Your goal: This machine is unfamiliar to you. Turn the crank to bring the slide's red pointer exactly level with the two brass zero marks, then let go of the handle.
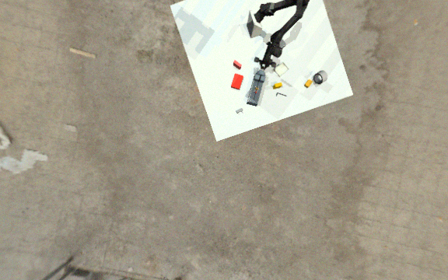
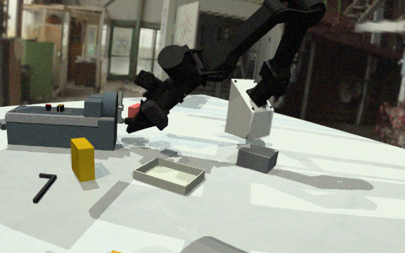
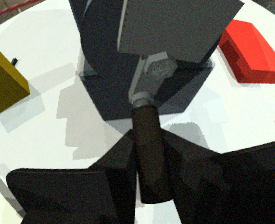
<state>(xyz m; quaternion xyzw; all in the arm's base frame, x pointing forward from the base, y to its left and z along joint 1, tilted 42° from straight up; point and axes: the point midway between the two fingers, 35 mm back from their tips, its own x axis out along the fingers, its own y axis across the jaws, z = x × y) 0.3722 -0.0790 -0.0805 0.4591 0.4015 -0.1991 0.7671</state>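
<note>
Right now my gripper tip is 20 mm below the dark crank handle, 10 mm to the right of it and 10 mm past it. The rest, counted from my gripper tip: red pointer: 140 mm ahead, 130 mm to the right, 50 mm above; then shallow grey tray: 190 mm to the left, 50 mm ahead, 30 mm below; then yellow block: 170 mm ahead, 80 mm to the left, 10 mm below.
</note>
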